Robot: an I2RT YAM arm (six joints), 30 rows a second.
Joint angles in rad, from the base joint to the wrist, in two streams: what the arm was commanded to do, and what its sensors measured. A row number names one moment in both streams.
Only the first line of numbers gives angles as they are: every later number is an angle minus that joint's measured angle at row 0.
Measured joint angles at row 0:
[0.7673 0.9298 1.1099 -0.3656 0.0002 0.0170]
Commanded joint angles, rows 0 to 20:
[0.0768 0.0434 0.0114 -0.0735 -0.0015 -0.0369]
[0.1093 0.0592 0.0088 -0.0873 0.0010 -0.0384]
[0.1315 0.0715 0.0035 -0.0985 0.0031 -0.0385]
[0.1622 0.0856 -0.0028 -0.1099 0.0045 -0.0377]
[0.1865 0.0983 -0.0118 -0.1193 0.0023 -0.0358]
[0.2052 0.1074 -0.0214 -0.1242 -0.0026 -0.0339]
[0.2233 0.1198 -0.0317 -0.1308 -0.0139 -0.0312]
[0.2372 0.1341 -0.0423 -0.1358 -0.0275 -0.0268]
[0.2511 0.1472 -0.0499 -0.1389 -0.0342 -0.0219]
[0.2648 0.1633 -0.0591 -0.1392 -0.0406 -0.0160]
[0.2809 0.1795 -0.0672 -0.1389 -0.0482 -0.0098]
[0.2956 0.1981 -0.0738 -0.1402 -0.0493 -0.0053]
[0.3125 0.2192 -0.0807 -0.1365 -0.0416 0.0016]
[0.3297 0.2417 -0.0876 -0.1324 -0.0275 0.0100]
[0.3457 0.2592 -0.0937 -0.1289 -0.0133 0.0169]
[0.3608 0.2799 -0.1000 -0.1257 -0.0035 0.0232]
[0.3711 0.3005 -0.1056 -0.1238 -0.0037 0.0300]
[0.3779 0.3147 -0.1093 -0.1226 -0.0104 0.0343]
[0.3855 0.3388 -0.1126 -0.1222 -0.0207 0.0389]
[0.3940 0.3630 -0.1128 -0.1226 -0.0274 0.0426]
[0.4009 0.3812 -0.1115 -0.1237 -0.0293 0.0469]
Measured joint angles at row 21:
[0.3869 0.3491 -0.1106 -0.1301 -0.0233 0.0152]
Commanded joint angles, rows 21 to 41:
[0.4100 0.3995 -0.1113 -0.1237 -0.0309 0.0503]
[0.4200 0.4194 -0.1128 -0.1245 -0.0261 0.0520]
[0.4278 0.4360 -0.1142 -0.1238 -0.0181 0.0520]
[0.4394 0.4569 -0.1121 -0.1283 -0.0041 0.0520]
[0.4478 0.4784 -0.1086 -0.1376 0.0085 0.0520]
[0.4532 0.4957 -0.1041 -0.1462 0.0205 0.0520]
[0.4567 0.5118 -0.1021 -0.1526 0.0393 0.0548]
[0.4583 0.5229 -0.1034 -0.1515 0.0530 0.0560]
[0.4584 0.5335 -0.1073 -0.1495 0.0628 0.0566]
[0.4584 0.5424 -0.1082 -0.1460 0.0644 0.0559]
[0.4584 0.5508 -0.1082 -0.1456 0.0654 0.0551]
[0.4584 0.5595 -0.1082 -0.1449 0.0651 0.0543]
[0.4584 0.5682 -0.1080 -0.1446 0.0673 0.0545]
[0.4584 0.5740 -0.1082 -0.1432 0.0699 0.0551]
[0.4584 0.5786 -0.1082 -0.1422 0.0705 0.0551]
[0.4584 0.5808 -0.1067 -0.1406 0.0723 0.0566]
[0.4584 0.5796 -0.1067 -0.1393 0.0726 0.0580]
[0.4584 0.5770 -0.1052 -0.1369 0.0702 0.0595]
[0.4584 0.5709 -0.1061 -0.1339 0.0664 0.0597]
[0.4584 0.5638 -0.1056 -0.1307 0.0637 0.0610]
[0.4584 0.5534 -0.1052 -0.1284 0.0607 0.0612]
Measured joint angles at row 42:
[0.4555 0.5707 -0.1095 -0.1324 0.0606 0.0427]
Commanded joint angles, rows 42 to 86:
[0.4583 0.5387 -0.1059 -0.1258 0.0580 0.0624]
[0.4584 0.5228 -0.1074 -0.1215 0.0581 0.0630]
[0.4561 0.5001 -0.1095 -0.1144 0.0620 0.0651]
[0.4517 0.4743 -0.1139 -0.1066 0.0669 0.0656]
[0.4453 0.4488 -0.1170 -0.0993 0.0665 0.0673]
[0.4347 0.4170 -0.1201 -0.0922 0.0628 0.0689]
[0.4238 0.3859 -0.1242 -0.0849 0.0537 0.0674]
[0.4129 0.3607 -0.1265 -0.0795 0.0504 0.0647]
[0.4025 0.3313 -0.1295 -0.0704 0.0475 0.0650]
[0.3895 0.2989 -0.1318 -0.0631 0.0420 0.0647]
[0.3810 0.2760 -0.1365 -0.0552 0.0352 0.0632]
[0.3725 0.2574 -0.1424 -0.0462 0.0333 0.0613]
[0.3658 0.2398 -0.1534 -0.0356 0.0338 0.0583]
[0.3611 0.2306 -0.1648 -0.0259 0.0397 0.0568]
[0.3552 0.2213 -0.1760 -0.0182 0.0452 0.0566]
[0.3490 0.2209 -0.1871 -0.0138 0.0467 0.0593]
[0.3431 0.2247 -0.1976 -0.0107 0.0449 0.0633]
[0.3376 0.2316 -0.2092 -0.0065 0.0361 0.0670]
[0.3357 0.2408 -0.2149 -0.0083 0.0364 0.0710]
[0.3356 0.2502 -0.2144 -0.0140 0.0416 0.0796]
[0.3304 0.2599 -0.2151 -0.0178 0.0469 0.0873]
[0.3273 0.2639 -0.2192 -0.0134 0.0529 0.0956]
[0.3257 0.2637 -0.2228 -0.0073 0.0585 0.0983]
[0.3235 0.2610 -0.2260 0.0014 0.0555 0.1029]
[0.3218 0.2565 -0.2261 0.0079 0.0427 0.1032]
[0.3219 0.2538 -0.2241 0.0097 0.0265 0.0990]
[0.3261 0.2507 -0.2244 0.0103 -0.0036 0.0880]
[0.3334 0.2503 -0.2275 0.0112 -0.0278 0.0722]
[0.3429 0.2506 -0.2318 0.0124 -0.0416 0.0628]
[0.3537 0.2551 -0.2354 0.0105 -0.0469 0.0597]
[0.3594 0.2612 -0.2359 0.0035 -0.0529 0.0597]
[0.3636 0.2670 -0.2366 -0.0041 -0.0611 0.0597]
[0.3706 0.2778 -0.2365 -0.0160 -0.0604 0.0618]
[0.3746 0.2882 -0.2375 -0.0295 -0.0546 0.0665]
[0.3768 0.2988 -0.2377 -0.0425 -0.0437 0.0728]
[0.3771 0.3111 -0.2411 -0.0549 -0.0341 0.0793]
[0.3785 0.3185 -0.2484 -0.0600 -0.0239 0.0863]
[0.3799 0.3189 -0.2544 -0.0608 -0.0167 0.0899]
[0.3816 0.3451 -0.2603 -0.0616 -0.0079 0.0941]
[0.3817 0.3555 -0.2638 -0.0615 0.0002 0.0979]
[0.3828 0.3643 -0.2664 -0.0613 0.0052 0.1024]
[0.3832 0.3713 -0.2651 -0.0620 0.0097 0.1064]
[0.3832 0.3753 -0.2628 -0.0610 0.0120 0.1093]
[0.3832 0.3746 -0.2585 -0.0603 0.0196 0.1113]
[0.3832 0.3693 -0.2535 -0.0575 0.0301 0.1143]
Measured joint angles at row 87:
[0.3819 0.3712 -0.2644 -0.0596 -0.0042 0.0900]
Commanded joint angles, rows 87 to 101:
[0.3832 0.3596 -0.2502 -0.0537 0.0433 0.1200]
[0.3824 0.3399 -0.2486 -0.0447 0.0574 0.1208]
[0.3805 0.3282 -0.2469 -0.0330 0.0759 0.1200]
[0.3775 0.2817 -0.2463 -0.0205 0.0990 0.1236]
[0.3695 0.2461 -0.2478 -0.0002 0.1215 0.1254]
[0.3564 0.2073 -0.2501 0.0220 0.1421 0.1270]
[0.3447 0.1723 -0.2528 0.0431 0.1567 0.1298]
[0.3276 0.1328 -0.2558 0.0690 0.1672 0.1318]
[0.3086 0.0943 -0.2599 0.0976 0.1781 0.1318]
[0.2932 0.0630 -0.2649 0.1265 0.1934 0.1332]
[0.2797 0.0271 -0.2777 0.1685 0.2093 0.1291]
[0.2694 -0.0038 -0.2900 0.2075 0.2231 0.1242]
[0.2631 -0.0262 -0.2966 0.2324 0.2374 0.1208]
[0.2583 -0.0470 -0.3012 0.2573 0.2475 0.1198]
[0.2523 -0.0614 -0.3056 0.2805 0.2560 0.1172]
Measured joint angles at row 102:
[0.2640 -0.0282 -0.2956 0.1319 0.1930 0.1175]
